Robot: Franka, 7 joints.
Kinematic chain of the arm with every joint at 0, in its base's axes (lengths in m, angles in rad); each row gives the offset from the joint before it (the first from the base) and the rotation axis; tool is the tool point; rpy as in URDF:
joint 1: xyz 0 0 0.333 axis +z
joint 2: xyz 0 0 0 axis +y
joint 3: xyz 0 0 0.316 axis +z
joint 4: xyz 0.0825 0 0 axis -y
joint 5: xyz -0.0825 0 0.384 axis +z
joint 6: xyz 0 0 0 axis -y
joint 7: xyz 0.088 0 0 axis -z
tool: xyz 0 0 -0.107 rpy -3.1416 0 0
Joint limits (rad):
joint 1: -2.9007..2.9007
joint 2: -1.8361..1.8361
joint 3: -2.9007..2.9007
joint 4: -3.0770..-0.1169
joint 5: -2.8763..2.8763
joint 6: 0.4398..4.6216
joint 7: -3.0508..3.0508
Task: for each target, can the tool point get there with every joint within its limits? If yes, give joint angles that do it. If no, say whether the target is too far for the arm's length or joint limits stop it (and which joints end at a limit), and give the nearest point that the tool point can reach.
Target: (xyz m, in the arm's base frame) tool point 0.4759 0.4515 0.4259
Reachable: yes | joints -1.7027 -1.1457 1.6044 -1.0619 0.9391 0.8734 2.4240
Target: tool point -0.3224 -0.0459 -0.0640
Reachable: yes | joints 1.9413 1.4382 0.7692 -2.3489 -1.7147 2.0592 0.1439
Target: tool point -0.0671 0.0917 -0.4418
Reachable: no: joint limits stop it (at a limit: joint 2) | nearest point -0.0835 0.1141 -0.3415 | short by 0.104 m
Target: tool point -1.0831 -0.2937 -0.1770
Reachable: no: too far | nearest point -0.7538 -0.2044 -0.0219 | short by 0.375 m
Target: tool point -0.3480 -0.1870 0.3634
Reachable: yes | joints -1.4045 -0.7725 -1.5540 -2.6970 -1.4037 3.3384 -2.2891
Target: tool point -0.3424 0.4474 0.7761
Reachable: yes | joints -0.3910 -1.0875 0.6561 -0.9784 -1.1166 4.1739 0.4479
